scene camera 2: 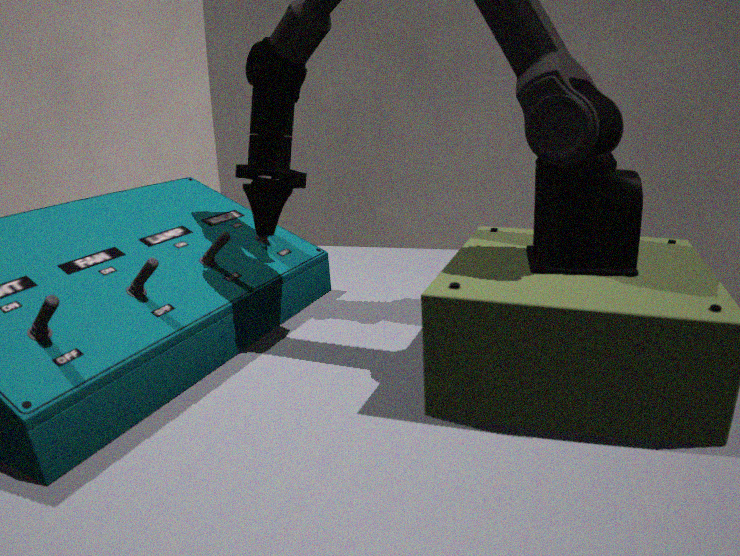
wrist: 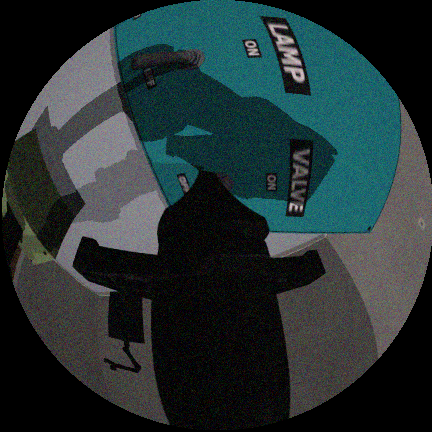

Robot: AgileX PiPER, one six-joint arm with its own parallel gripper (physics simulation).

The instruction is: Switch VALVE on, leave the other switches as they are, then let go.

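Note:
The teal switch panel (scene camera 2: 149, 209) (wrist: 355, 120) slopes at the left in the scene view. The VALVE label (scene camera 2: 223, 217) (wrist: 300, 177) is at its far end. My gripper (scene camera 2: 263, 237) (wrist: 204, 180) is shut, its tip low at the VALVE switch. Part of the VALVE switch's base (wrist: 226, 182) shows beside the fingertips in the wrist view; its lever is hidden by the gripper, so its position cannot be told. The LAMP lever (scene camera 2: 215, 249) (wrist: 165, 59) leans toward OFF. The FAN lever (scene camera 2: 142, 279) and the nearest lever (scene camera 2: 44, 319) lean the same way as the LAMP lever.
The olive base block (scene camera 2: 574, 370) carries the arm at the right, across a gap from the panel. The LAMP lever is the closest neighbour to the gripper. The panel's far edge lies just beyond the VALVE switch. Walls stand behind.

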